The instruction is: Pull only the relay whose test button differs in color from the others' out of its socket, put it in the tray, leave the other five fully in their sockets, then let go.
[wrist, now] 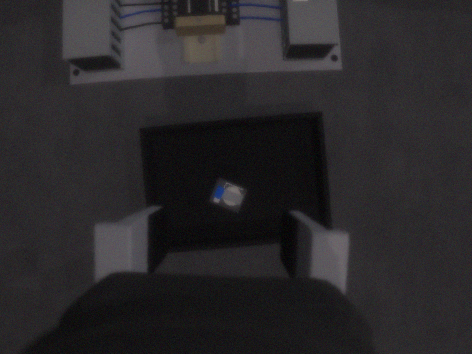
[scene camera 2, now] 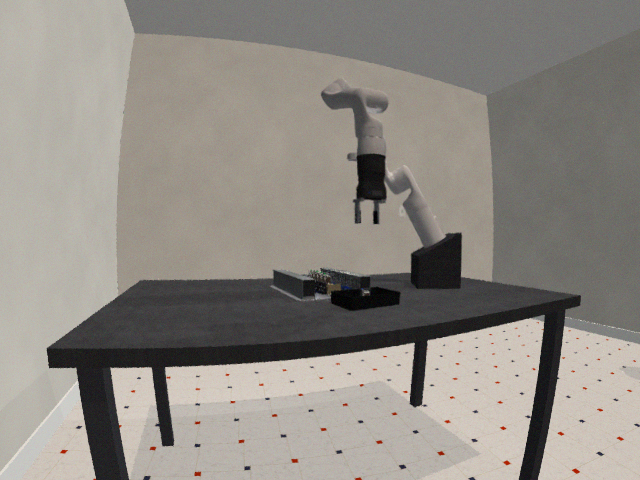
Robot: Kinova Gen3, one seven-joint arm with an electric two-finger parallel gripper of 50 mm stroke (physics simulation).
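Where they show: gripper, fingertip midpoint: (wrist: 224, 233) (scene camera 2: 367, 223); arm's base, link origin: (scene camera 2: 434, 242).
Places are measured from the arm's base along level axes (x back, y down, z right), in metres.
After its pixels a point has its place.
Observation:
A relay (wrist: 228, 195) {x -0.433, y 0.121, z -0.259 m} with a blue test button lies inside the black tray (wrist: 232, 120) {x -0.434, y 0.131, z -0.194 m} (scene camera 2: 351, 302) {x -0.497, y 0.145, z -0.313 m}, turned at a slant and apart from its walls. In the scene view the relay (scene camera 2: 365, 292) {x -0.437, y 0.129, z -0.269 m} shows as a small pale shape above the tray's rim. My gripper (scene camera 2: 367, 212) {x -0.431, y -0.059, z -0.263 m} (wrist: 224, 233) {x -0.431, y -0.059, z -0.263 m} is open and empty, high above the tray and the table. The socket row (wrist: 200, 7) (scene camera 2: 321, 281) stands on a white panel behind the tray. The wrist view cuts off most of the row, and the relays in it are too small to tell apart in the scene view.
Two grey wire ducts (wrist: 90, 30) {x -0.560, y 0.103, z -0.126 m} (wrist: 309, 22) {x -0.375, y 0.104, z -0.108 m} flank the sockets, with blue and dark wires running to them. A tan end block (wrist: 200, 25) {x -0.468, y 0.127, z -0.111 m} closes the near end of the row. The robot's dark base (scene camera 2: 436, 266) {x -0.072, y 0.084, z -0.109 m} stands on the black table (scene camera 2: 206, 320) {x -0.858, y 0.166, z -0.338 m}, to the right of the panel.

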